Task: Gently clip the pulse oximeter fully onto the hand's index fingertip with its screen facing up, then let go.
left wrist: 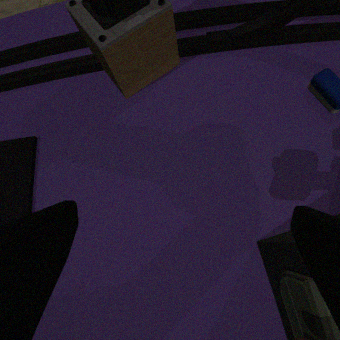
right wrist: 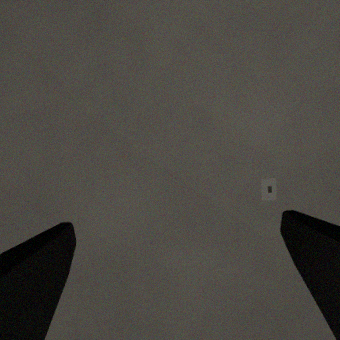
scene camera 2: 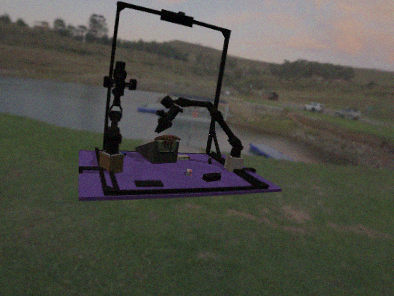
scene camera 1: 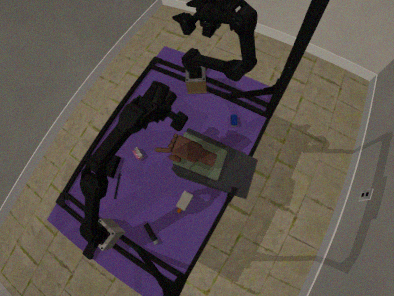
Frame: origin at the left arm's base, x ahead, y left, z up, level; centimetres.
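Seen in the pictures: left gripper, fingertip midpoint: (left wrist: 186, 214) (scene camera 2: 156, 132) (scene camera 1: 172, 108); right gripper, fingertip midpoint: (right wrist: 178, 227) (scene camera 2: 121, 87) (scene camera 1: 179, 11); left arm's base at its link origin: (scene camera 2: 235, 156) (scene camera 1: 101, 234); right arm's base at its link origin: (left wrist: 114, 2) (scene camera 2: 112, 152) (scene camera 1: 195, 73).
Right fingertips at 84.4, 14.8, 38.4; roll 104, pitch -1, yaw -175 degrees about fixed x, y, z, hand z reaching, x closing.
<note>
Offsets run from my right fingertips to a thing's top centre, as dx, dy, dz.
A brown hand (scene camera 1: 194, 151) (scene camera 2: 169, 138) lies on a green pad on a dark wedge, its bare index finger (scene camera 1: 162, 149) stretching left. A small white and red item {-46.4, -0.8, -45.7} (scene camera 1: 137, 153) (scene camera 2: 188, 172) lies on the purple mat beyond that fingertip. A blue block with a pale underside {-5.3, -29.6, -45.7} (scene camera 1: 234, 119) (left wrist: 327, 89) lies behind the hand. I cannot tell for certain which is the pulse oximeter. My left gripper (left wrist: 186, 214) (scene camera 2: 161, 126) is open and empty, raised above the mat near the hand. My right gripper (right wrist: 178, 227) (scene camera 2: 120, 83) is open and empty, high above its base, facing a wall.
The wedge (scene camera 1: 239, 172) (scene camera 2: 162, 154) holds the hand up. A white box {-51.5, -33.5, -46.1} (scene camera 1: 184, 200) with an orange part, a dark cylinder {-71.7, -30.3, -46.2} (scene camera 1: 150, 233), a thin black stick {-64.9, -2.1, -48.0} (scene camera 1: 118, 186) and a black box {-59.5, +6.3, -45.4} (scene camera 1: 114, 165) (scene camera 2: 212, 176) lie on the mat. A black frame post (scene camera 1: 300, 47) stands at the table edge.
</note>
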